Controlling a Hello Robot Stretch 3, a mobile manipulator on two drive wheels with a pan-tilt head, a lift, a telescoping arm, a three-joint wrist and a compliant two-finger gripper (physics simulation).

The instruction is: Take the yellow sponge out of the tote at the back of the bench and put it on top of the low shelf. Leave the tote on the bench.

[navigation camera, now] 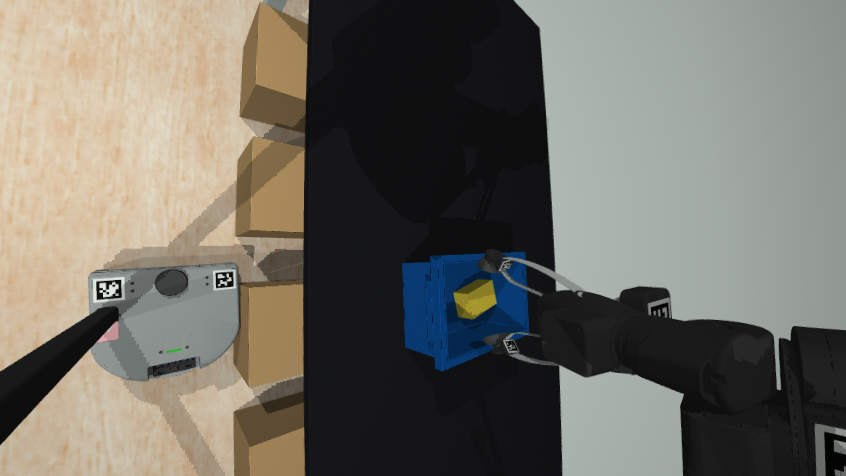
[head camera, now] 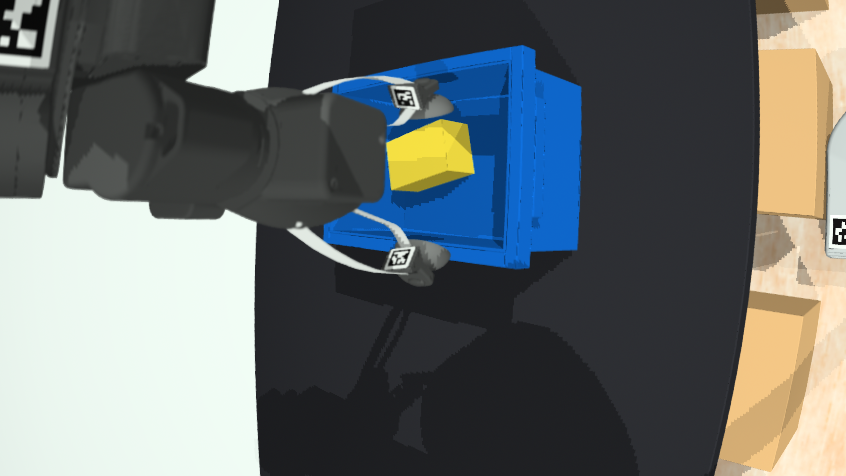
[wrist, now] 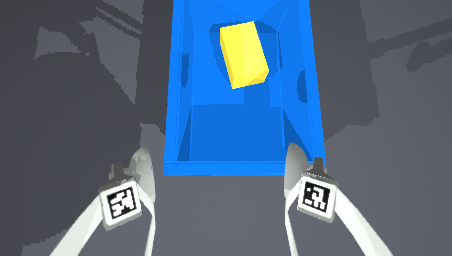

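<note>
The yellow sponge lies inside the blue tote, turned a little to the tote's sides. The tote stands on the black bench. My gripper is open and holds nothing. It appears to hang above the tote. In the wrist view the fingers are at the tote's near end wall, the right one overlapping its corner, the left one outside it, and the sponge is farther ahead. I cannot make out the low shelf.
Several tan boxes stand along the bench's edge. My grey base is on the wood floor beside them. A pale wall is beyond the bench's other edge.
</note>
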